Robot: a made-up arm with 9 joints.
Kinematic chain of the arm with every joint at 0, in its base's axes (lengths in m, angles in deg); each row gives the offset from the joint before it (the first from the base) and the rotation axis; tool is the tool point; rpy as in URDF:
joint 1: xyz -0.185 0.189 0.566 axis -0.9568 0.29 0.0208
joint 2: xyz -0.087 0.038 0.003 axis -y
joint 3: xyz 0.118 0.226 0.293 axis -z
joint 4: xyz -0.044 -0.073 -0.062 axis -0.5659 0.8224 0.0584
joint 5: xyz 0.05 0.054 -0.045 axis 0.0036 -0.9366 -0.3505
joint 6: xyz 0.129 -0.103 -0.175 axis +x
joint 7: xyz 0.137 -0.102 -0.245 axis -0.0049 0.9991 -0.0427
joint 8: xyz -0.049 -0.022 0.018 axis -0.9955 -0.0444 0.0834
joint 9: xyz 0 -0.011 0.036 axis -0.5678 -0.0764 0.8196
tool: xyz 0.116 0.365 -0.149 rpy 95 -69.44 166.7
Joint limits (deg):
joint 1: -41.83..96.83
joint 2: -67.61..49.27
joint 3: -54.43..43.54
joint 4: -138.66..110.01
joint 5: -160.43..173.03
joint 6: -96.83..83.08
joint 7: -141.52..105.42
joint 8: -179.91..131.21
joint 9: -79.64..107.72
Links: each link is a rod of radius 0.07 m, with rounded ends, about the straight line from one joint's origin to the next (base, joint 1, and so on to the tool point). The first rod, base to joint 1, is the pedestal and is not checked.
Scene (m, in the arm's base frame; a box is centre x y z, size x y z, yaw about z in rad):
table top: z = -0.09
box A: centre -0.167 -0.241 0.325 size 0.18 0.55 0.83 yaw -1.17
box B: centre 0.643 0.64 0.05 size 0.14 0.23 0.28 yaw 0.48
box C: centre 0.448 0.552 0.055 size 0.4 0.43 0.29 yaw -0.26
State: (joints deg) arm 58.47 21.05 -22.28 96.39 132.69 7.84 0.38 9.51 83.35
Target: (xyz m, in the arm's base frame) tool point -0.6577 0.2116 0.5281
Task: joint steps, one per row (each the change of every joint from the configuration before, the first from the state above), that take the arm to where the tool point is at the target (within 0.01 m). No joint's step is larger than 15 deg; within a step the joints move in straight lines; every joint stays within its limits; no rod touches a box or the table.
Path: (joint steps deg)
1: 10.37 -3.78 8.51 2.06 -14.92 -9.72 8.19 7.04 -4.08
2: 10.37 -3.78 8.52 2.05 -14.92 -9.72 8.18 7.05 -4.08
3: 10.37 -3.78 8.51 2.06 -14.93 -9.72 8.19 7.04 -4.07
4: -10.20 -4.06 9.53 1.86 -3.59 14.37 1.53 -9.69 0.79
5: -10.19 -4.07 9.53 1.87 -3.59 14.37 1.54 -9.70 0.79
6: -10.20 -4.06 9.53 1.86 -3.60 14.36 1.53 -9.69 0.80
7: -10.19 -4.07 9.53 1.86 -3.59 14.37 1.54 -9.69 0.79

